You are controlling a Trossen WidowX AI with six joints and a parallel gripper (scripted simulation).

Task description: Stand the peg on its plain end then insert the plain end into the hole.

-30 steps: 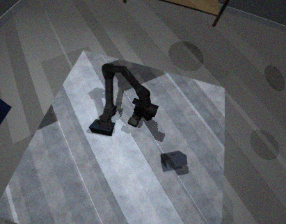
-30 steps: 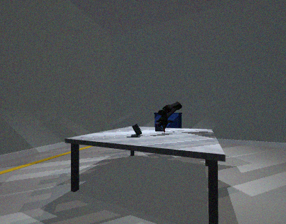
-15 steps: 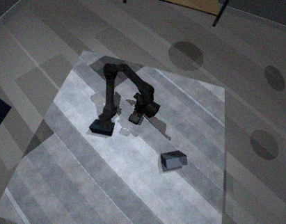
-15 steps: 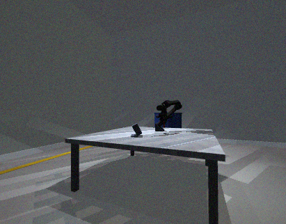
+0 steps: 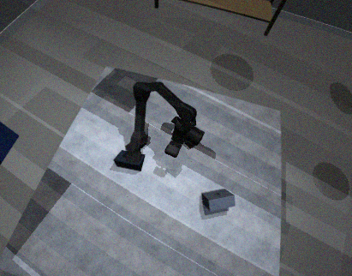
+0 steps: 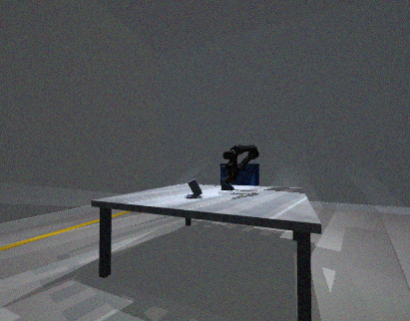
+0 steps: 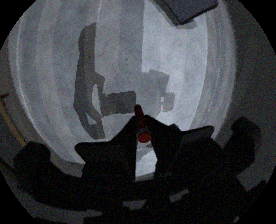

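Now: gripper tip 240 mm short of the dark sloped panel, 240 mm to the left of it and 50 mm above it. Also, from my gripper tip: red peg 20 mm above.
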